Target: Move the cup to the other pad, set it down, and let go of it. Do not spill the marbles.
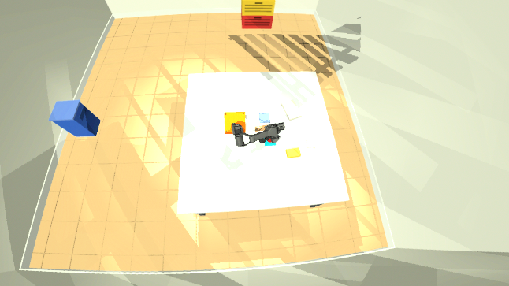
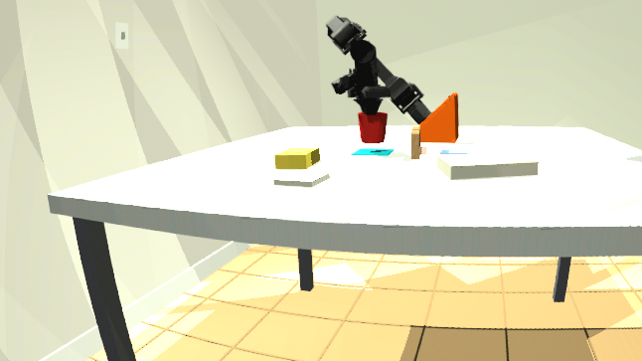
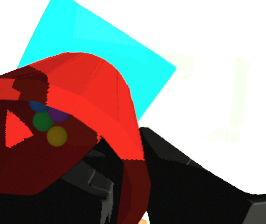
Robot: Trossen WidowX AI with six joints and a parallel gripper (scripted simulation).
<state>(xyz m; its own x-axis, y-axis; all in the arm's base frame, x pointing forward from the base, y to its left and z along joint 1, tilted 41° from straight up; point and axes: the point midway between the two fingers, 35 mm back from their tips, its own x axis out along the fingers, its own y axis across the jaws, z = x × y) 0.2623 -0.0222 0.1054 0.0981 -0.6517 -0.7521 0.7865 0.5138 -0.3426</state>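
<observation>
My gripper tip is now 7 cm above the cyan pad, 2 cm to the right of it and 2 cm short of it. From my gripper tip the other things lie so: red cup: 2 cm to the left, 2 cm ahead; yellow block: 22 cm ahead, 8 cm to the right, 5 cm below; wooden block: 12 cm to the left, 4 cm below.
</observation>
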